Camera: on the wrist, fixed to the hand. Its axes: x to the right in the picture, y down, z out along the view.
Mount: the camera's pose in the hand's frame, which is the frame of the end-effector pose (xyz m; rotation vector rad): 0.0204 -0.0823 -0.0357 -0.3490 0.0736 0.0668
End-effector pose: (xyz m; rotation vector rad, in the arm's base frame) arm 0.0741 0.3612 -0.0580 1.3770 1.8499 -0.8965
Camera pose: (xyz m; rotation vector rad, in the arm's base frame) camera -0.0139 0.3838 -0.0437 1.2563 1.8951 -0.4657
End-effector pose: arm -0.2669 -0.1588 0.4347 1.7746 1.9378 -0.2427
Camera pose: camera -0.3559 -0.1359 0.4396 1.6294 1.8333 0.1772
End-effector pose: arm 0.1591 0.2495 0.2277 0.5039 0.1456 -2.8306
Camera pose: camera 0.1298 0.3288 0.1915 0.5209 0.6115 -2.6408
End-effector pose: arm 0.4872 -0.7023 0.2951 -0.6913 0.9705 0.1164
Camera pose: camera 0.5052 -0.7919 0.3059 -0.9886 1.0557 0.3265
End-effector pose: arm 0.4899 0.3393 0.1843 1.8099 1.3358 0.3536
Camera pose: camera 0.4212 0.3803 0.1390 1.5623 1.1802 0.6528
